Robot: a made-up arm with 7 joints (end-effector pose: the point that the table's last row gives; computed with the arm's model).
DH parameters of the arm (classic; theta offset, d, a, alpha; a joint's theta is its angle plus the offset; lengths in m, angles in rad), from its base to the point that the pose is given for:
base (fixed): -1.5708 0.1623 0 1.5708
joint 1: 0 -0.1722 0.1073 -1.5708
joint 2: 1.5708 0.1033 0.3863 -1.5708
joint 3: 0 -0.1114 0.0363 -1.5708
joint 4: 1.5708 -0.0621 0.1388 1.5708
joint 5: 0 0.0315 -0.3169 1.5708
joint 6: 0 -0.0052 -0.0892 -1.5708
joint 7: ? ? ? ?
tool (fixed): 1.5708 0.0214 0 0
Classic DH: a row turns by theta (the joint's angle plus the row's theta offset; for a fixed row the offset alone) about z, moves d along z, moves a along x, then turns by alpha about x.
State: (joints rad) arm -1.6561 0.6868 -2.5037 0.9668 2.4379 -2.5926 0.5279
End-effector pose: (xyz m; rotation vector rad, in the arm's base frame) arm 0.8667 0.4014 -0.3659 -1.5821 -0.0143 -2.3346
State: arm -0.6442 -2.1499 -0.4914 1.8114 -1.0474 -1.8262 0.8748
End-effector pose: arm -0.5699 -0.2940 -0.5231 1.6211 -0.5502 0.6764
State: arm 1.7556 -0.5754 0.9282 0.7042 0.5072 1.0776 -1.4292
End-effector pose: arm 0.3428 0.4854 0.4203 -2.5167 0.3963 -0.5578
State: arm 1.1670 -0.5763 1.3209 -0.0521 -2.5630 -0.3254 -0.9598
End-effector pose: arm -0.1751 0.0669 0.9305 1.9400 -0.7352 -1.0138
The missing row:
joint 7: 0 -0.4826 0.0846 1.5708
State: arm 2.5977 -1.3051 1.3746 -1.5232 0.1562 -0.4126 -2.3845
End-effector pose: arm -0.1153 0.9144 -0.0117 2.6891 -0.6624 0.2768
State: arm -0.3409 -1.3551 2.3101 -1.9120 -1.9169 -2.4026 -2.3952
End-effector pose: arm 0.6093 -0.0844 0.4511 -0.5562 2.3552 -0.0923
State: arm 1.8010 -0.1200 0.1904 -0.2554 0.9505 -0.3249 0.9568
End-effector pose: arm 0.2247 0.6177 0.1606 0.1042 -0.1743 -0.4212
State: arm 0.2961 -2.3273 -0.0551 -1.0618 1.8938 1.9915 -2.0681
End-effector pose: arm -0.3056 -0.4573 0.2843 -1.5375 -1.9315 -1.3527
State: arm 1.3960 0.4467 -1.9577 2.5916 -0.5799 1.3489 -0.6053
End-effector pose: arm 0.2969 0.0548 0.0641 -0.5000 -0.7648 0.1645
